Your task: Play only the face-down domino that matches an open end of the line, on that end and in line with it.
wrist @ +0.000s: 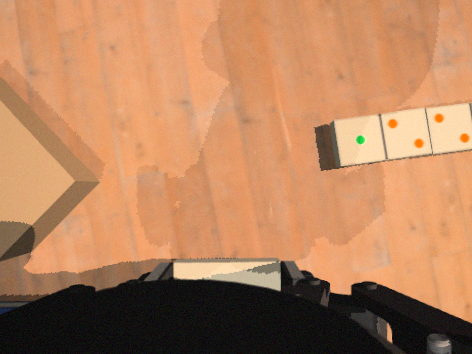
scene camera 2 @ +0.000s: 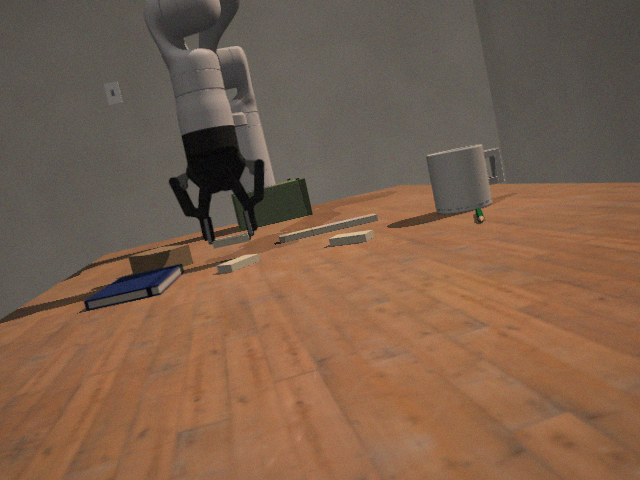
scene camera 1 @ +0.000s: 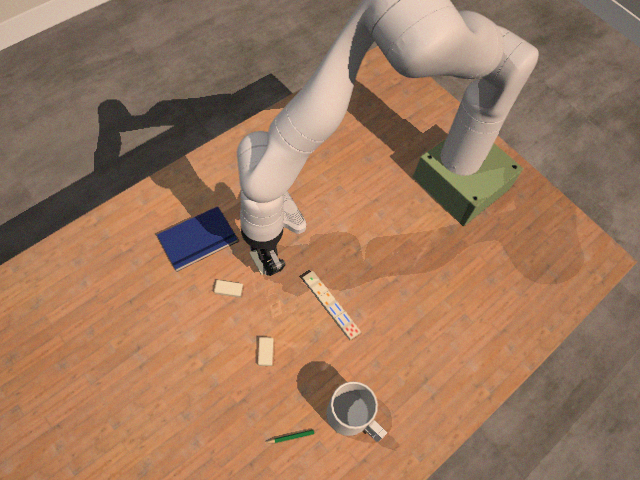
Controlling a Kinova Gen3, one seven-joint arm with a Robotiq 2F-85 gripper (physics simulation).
I see my gripper, a grey mug and a tan box.
My gripper is seen too in the wrist view and in scene camera 1.
